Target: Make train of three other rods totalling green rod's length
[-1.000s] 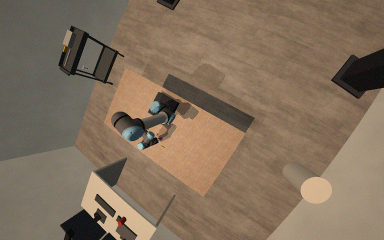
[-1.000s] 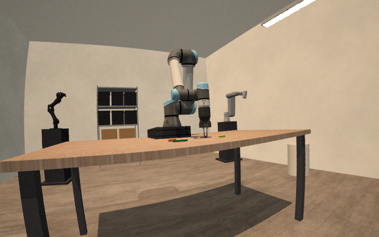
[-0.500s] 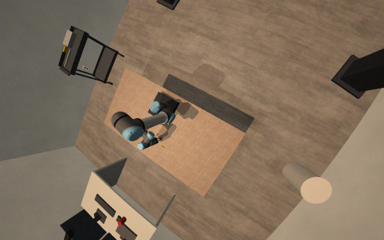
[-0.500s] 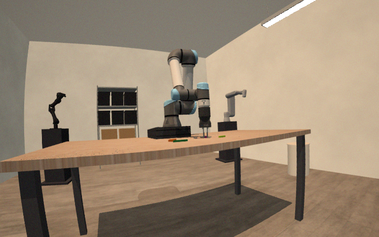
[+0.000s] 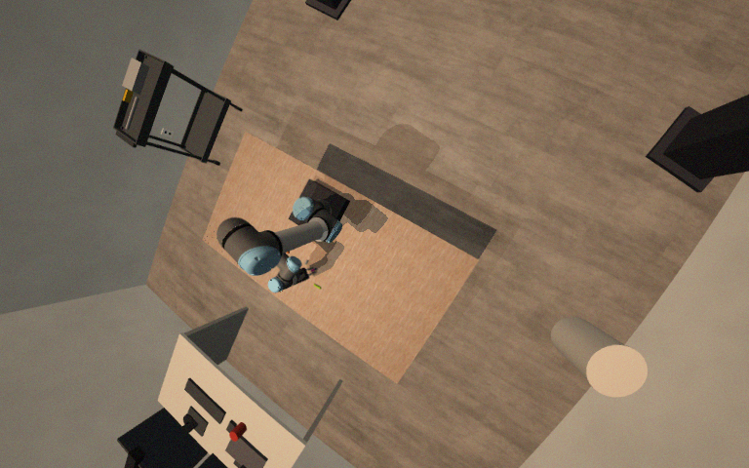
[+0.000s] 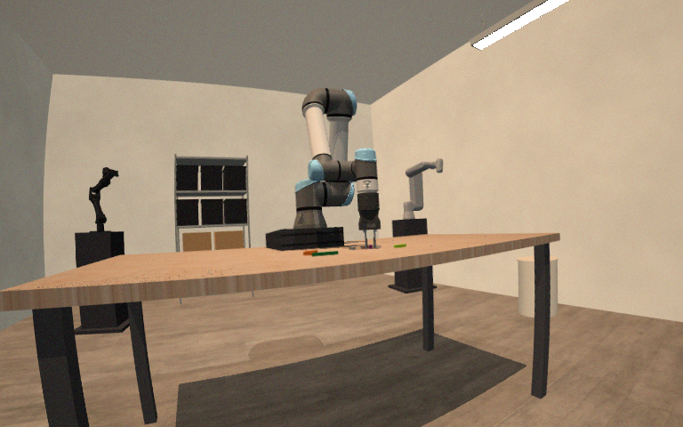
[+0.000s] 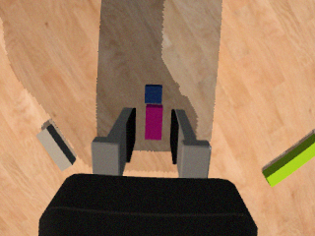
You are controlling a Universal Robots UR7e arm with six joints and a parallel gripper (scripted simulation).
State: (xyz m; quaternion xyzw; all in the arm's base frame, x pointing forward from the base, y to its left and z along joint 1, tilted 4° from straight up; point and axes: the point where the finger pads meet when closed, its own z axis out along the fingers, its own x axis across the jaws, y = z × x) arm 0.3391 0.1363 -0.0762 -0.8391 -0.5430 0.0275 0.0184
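Right now my hand is 1 cm above the magenta rod. Round my hand: lime rod 6 cm ahead, 8 cm to the left, 1 cm below; small blue rod 2 cm behind, 1 cm to the left, 1 cm below; grey rod 1 cm behind, 7 cm to the right, 1 cm below.
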